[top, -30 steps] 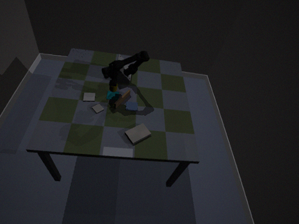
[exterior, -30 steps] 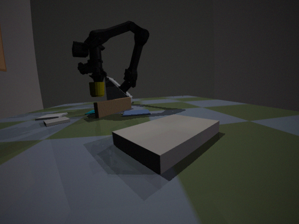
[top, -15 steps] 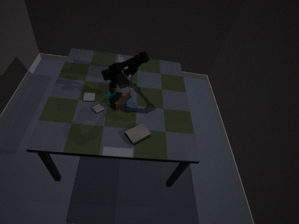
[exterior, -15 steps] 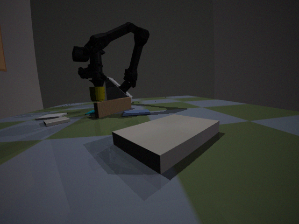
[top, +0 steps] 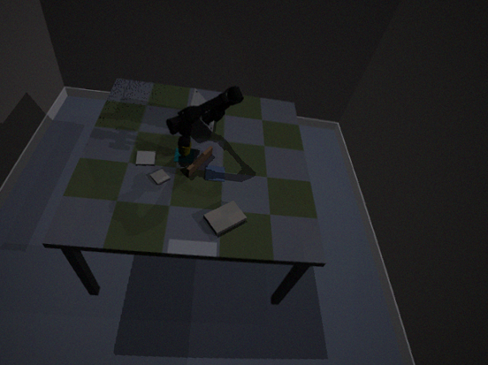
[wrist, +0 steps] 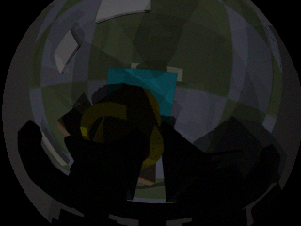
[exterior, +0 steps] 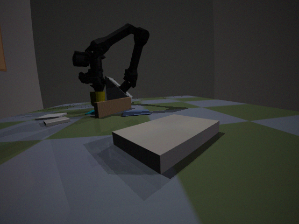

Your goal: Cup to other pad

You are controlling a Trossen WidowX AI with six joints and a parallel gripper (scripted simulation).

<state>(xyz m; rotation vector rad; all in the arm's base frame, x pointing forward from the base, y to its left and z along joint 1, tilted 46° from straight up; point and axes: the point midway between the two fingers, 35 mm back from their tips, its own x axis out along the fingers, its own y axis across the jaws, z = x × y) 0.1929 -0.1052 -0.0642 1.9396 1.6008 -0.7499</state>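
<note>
Now: gripper tip 7 cm above the teal pad and 3 cm short of it. Also, from my gripper tip: blue pad (17 cm to the left, 16 cm ahead, 7 cm below); then wooden block (9 cm ahead, 8 cm to the left, 4 cm below); then yellow cup (2 cm ahead).
</note>
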